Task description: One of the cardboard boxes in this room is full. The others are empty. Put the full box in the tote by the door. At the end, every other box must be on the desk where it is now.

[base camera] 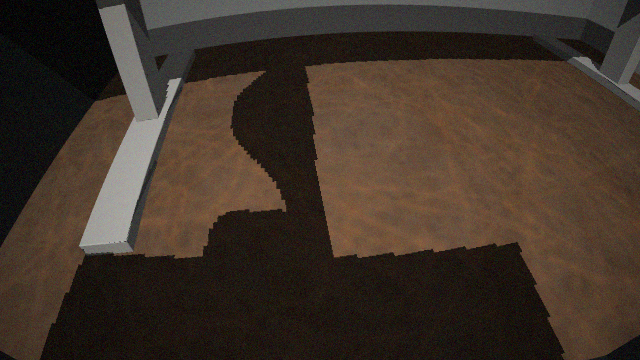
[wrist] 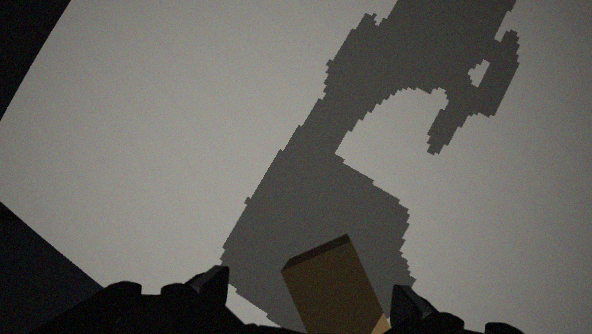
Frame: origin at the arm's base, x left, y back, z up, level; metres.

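Seen in the pictures: gripper, fingertip midpoint: (wrist: 308, 294).
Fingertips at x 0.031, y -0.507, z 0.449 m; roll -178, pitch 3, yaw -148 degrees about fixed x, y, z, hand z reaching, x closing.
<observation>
Offsets run from my fingertips to a thing's top centre. "spot": to the spot under its first point. Level surfaces: height alone.
A cardboard box {dx -0.036, dy +0.017, dz -0.075 m} (wrist: 332, 290) shows at the bottom of the wrist view, mostly in shadow, with its lower part cut off by the view's edge. It stands on the pale desk top {dz -0.125 m} (wrist: 150, 125). My gripper (wrist: 308, 294) is open, with one dark fingertip on each side of the box in the wrist view. The right fingertip appears close to the box's right side, while a wider gap shows on the left. Nothing is gripped. How far the fingertips are above the desk is hard to tell. The other boxes and the tote do not show in these views.
In the base view, a white desk leg with its long foot {spot: dx +0.292, dy +0.045, dz -0.820 m} (base camera: 115, 185) stands on the brown floor {dz -0.845 m} (base camera: 425, 150) at the left. Another desk foot {spot: dx -0.882, dy -0.339, dz -0.828 m} (base camera: 607, 82) is at the right. A grey wall (base camera: 350, 17) runs behind. The desk's edge shows at the wrist view's left.
</observation>
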